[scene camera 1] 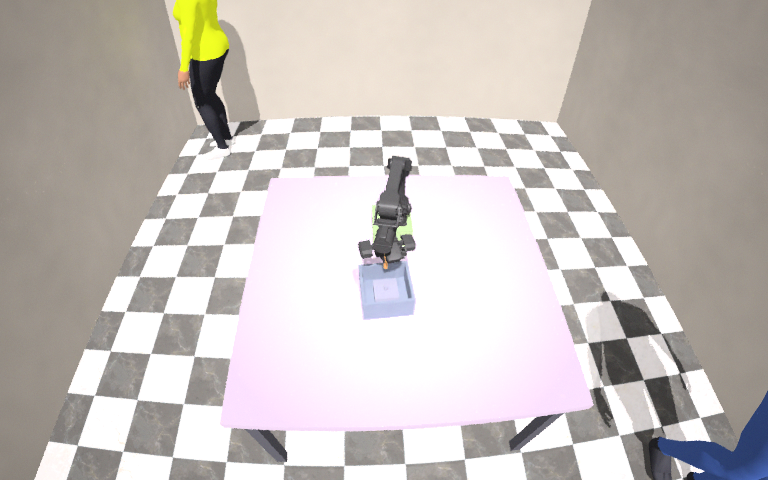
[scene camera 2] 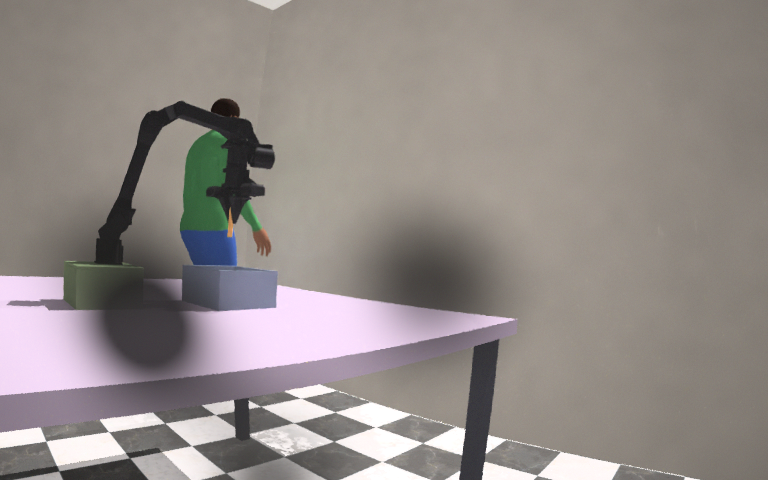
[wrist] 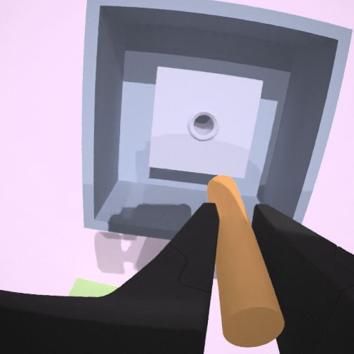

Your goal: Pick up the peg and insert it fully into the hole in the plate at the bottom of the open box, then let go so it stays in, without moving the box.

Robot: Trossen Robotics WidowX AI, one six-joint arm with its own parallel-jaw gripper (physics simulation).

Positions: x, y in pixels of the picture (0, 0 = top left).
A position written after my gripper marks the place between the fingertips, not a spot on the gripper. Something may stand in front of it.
My gripper shows in scene camera 1 [386, 262], in scene camera 2 [232, 223] and in the wrist view [233, 215]. A blue-grey box shows in scene camera 1 [405, 305], in scene camera 2 [222, 288] and in the wrist view [297, 58].
